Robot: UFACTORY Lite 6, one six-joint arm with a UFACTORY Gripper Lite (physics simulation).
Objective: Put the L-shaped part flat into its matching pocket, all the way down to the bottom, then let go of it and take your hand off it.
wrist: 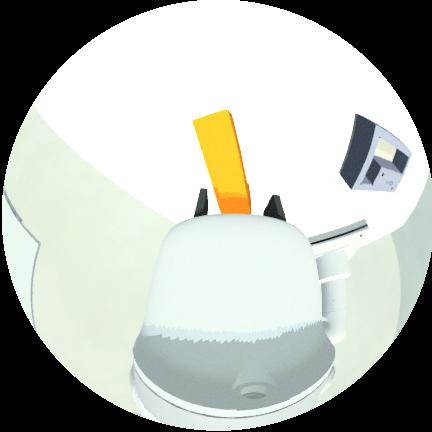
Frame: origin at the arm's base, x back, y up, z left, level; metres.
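Seen in the pictures: hand, its tool point: (pixel 238 213); arm's base, origin of its link: (pixel 328 256).
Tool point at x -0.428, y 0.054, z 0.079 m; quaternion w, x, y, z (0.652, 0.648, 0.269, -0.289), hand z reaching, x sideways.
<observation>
Pixels of each thing's top centre, then the offset from my tool point to it.
- yellow L-shaped part, centre of its top: (pixel 227 199) dx +0.010, dy -0.028, dz +0.018 m
- block, centre of its top: (pixel 390 168) dx +0.097, dy -0.056, dz -0.190 m
The yellow L-shaped part (pixel 220 150) shows its long straight arm in the upper middle of the wrist view, running down between my fingers. Its near end is darker orange and is hidden behind my gripper housing, so its short leg cannot be made out. My gripper (pixel 238 202) is open, with one black fingertip on each side of the part and a visible gap on both sides. A block (pixel 357 150) with dark sides and a light grey face with recesses stands at the right. I cannot tell whether one of the recesses is the matching pocket.
A flat light piece with a black slot (pixel 342 233) lies right of my gripper housing, below the block. A white rounded pipe-like piece (pixel 334 295) stands beside the housing. A pale panel with a grey edge (pixel 20 270) shows at the far left.
</observation>
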